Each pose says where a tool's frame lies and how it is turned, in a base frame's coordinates. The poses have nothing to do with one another.
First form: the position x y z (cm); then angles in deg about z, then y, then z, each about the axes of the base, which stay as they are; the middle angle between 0 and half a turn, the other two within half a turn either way.
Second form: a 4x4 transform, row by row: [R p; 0 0 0 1], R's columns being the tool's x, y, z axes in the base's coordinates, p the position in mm. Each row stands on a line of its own. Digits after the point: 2 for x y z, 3 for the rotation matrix.
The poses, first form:
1: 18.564 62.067 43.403 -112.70 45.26 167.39
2: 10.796 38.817 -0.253 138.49 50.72 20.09
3: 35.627 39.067 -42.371 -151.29 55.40 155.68
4: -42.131 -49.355 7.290 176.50 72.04 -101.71
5: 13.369 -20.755 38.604 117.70 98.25 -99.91
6: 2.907 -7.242 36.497 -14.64 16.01 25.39
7: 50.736 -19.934 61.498 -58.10 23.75 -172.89
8: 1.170 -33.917 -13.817 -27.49 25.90 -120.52
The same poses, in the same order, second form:
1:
0.466 -0.549 -0.693 185.64
0.841 0.518 0.155 620.67
0.274 -0.655 0.704 434.03
0 0 0 1

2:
-0.673 -0.137 0.727 107.96
0.460 -0.847 0.266 388.17
0.580 0.513 0.633 -2.53
0 0 0 1

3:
0.652 0.113 -0.750 356.27
0.233 0.912 0.339 390.67
0.722 -0.395 0.568 -423.71
0 0 0 1

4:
0.122 -0.974 -0.193 -421.31
0.289 0.221 -0.931 -493.55
0.949 0.058 0.308 72.90
0 0 0 1

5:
0.861 -0.480 -0.170 133.69
-0.218 -0.045 -0.975 -207.55
0.460 0.876 -0.143 386.04
0 0 0 1

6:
0.949 -0.195 0.249 29.07
0.170 0.978 0.118 -72.42
-0.267 -0.070 0.961 364.97
0 0 0 1

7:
-0.585 -0.706 -0.400 507.36
0.783 -0.621 -0.050 -199.34
-0.213 -0.342 0.915 614.98
0 0 0 1

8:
-0.803 0.553 -0.222 11.70
-0.453 -0.808 -0.376 -339.17
-0.387 -0.202 0.900 -138.17
0 0 0 1

